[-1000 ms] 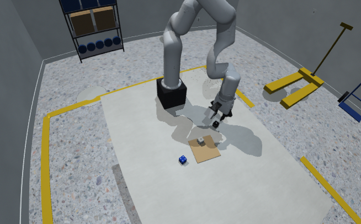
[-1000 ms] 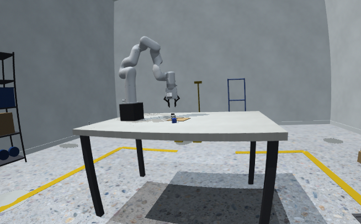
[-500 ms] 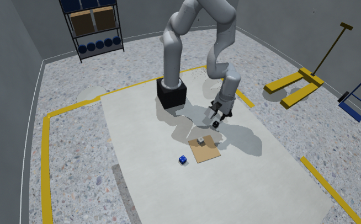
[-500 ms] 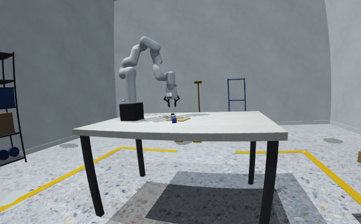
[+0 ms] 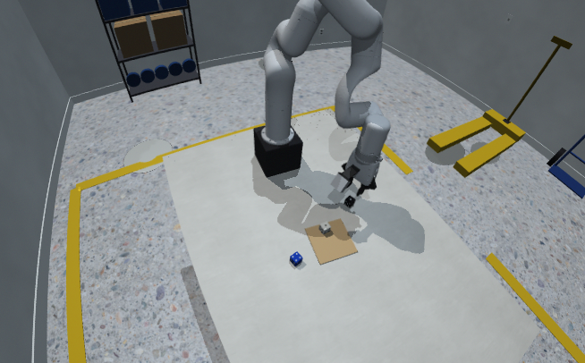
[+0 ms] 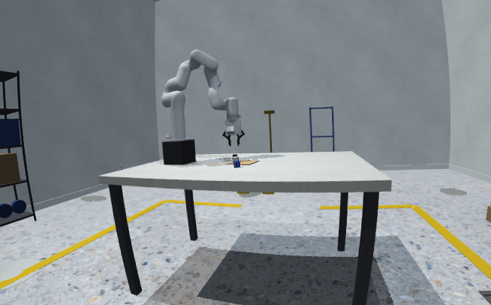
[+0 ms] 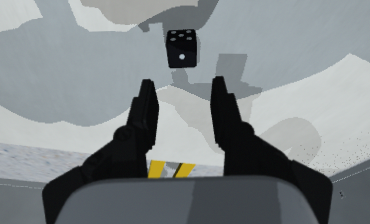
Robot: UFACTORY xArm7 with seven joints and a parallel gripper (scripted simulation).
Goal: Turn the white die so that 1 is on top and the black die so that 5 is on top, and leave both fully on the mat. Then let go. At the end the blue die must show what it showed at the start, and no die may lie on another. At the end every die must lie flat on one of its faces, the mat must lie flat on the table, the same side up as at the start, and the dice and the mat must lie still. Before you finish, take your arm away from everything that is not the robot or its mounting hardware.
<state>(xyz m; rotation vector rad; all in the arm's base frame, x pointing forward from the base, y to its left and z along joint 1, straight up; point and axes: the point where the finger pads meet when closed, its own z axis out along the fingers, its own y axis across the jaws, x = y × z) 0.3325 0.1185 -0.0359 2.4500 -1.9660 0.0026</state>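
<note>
Right now my hand is 90 mm above the black die. Round my hand: blue die (300 mm to the right, 90 mm below, 90 mm ahead); white die (150 mm to the right, 90 mm below, 40 mm ahead); tan mat (150 mm to the right, 100 mm below, 90 mm ahead).
</note>
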